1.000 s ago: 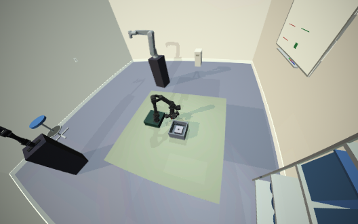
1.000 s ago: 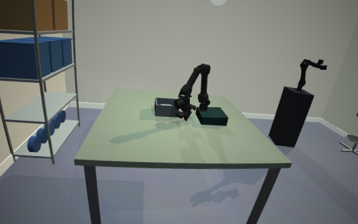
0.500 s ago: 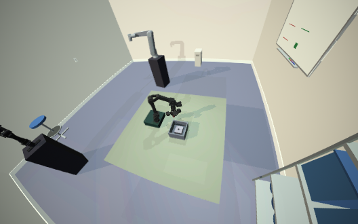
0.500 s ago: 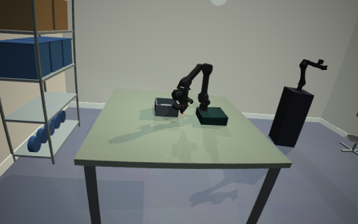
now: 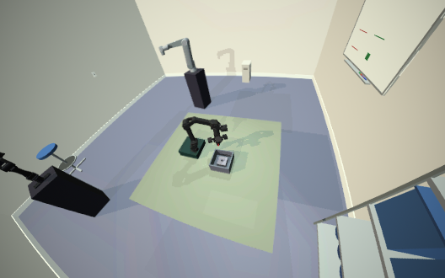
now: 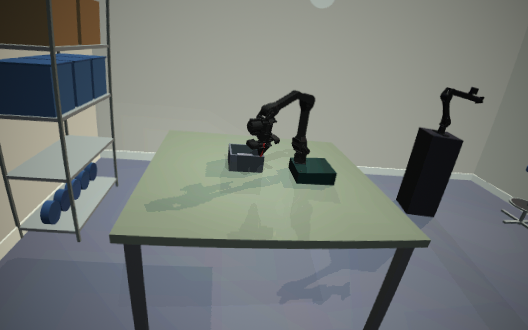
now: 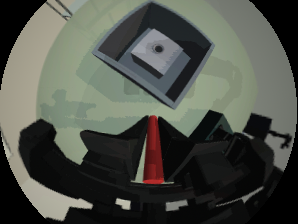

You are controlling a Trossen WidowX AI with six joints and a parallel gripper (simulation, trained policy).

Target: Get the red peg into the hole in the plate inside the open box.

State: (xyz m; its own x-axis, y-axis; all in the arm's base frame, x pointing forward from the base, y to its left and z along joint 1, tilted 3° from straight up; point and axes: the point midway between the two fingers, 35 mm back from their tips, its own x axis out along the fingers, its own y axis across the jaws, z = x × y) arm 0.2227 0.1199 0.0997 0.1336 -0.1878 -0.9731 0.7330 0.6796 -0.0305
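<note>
Right now the light plate is 110 mm to the right of my gripper tip, 90 mm ahead of it and 70 mm below it. The rest, counted from my gripper tip: grey box (110 mm to the right, 90 mm below, 90 mm ahead); red peg (30 mm above, 10 mm to the left, 10 mm behind).
</note>
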